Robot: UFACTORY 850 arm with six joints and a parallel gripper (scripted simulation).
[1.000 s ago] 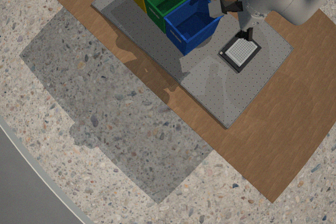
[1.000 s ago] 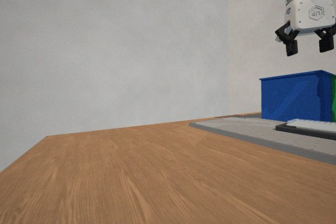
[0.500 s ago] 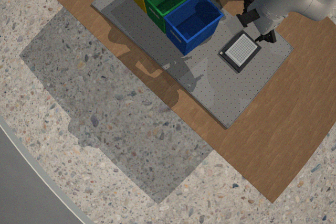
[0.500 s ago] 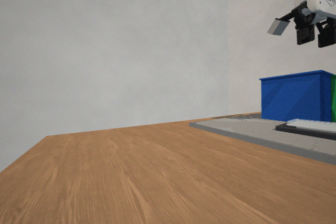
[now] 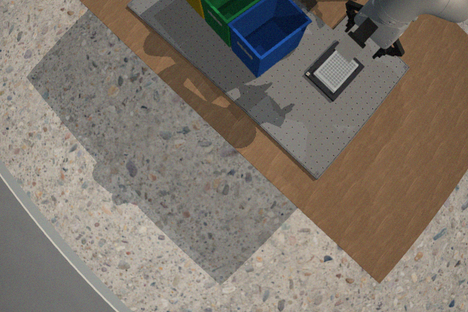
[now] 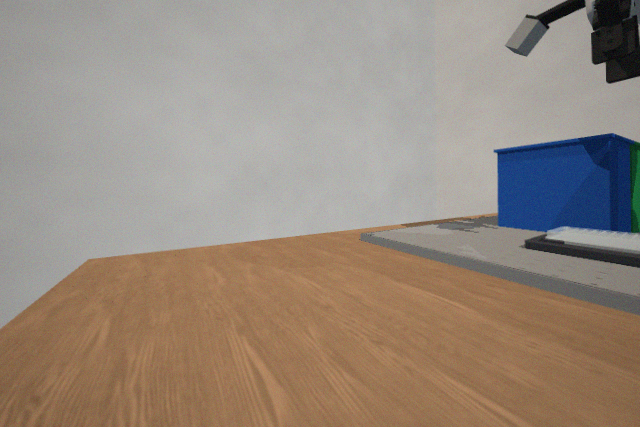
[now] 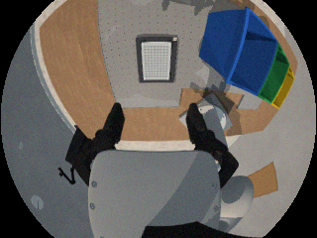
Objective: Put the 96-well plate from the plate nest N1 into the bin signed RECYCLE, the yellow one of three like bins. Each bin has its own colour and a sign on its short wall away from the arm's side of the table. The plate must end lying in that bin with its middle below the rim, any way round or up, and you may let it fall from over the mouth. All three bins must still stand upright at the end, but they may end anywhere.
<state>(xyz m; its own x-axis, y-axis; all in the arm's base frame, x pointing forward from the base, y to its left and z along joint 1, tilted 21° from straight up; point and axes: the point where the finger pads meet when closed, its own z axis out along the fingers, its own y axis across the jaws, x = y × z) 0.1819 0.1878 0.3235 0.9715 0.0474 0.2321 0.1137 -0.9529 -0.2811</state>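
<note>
Now: hand 230 mm above the white 96-well plate. Round my hand: black plate nest 240 mm below; then green bin 130 mm ahead, 320 mm to the right, 160 mm below; then blue bin 130 mm ahead, 190 mm to the right, 160 mm below.
</note>
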